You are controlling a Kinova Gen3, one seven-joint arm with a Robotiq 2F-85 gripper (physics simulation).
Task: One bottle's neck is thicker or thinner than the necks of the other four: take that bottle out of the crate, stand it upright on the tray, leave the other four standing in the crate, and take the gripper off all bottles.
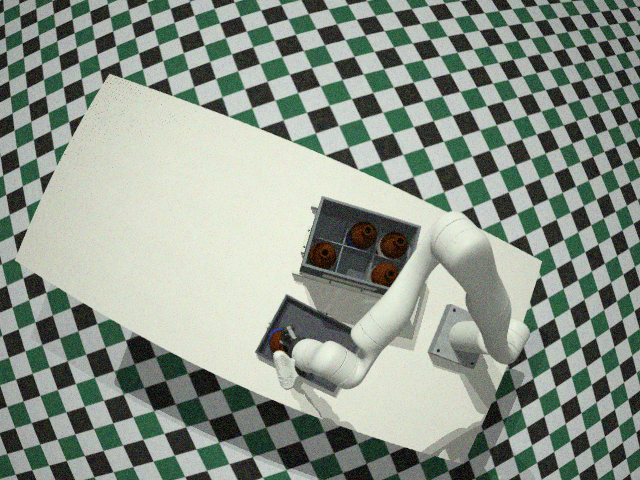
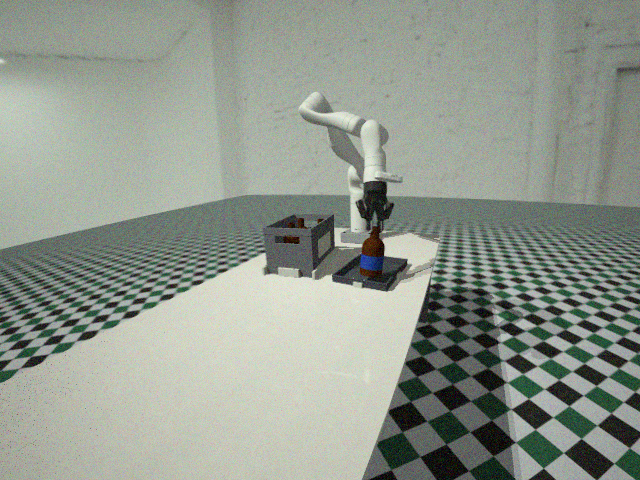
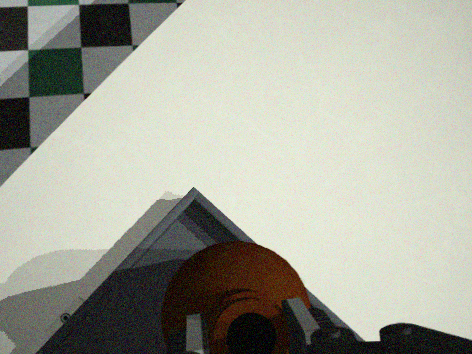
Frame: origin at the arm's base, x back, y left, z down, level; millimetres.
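Seen in the pictures: gripper, between the fingertips: [image 1: 285, 347] [image 2: 374, 232] [image 3: 246, 330]; arm's base, origin of its link: [image 1: 462, 336] [image 2: 359, 231].
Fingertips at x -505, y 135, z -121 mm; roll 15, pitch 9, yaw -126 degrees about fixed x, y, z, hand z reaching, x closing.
Observation:
Pixels of each thing's top centre, then the offset from my fingertips to it. Level surfaces: height alone.
- brown bottle with a blue label, centre of its top: [image 3: 280, 322] [image 1: 283, 345] [image 2: 373, 226] dz -21, dx -7, dy -4 mm
- grey crate, centre of its top: [image 1: 363, 245] [image 2: 301, 220] dz -9, dx +127, dy -300 mm
- white table, height of its surface: dz +166 mm
A brown bottle with a blue label [image 2: 371, 257] [image 1: 275, 342] [image 3: 227, 274] stands upright on the dark grey tray [image 1: 309, 321] [image 2: 394, 266] [image 3: 129, 302], near its left end. My gripper [image 2: 375, 225] [image 3: 246, 330] [image 1: 286, 339] is straight above it, shut on the bottle's neck. Several other brown bottles [image 1: 363, 234] [image 1: 394, 245] [image 1: 322, 254] stand upright in the grey crate [image 1: 361, 212] [image 2: 296, 250]. Another [image 1: 385, 273] stands at the crate's near right cell.
The crate stands just behind the tray on the white table [image 1: 175, 214] [image 2: 247, 381]. My arm's base [image 1: 453, 335] is mounted at the table's right end. The table edge runs close along the tray's outer side.

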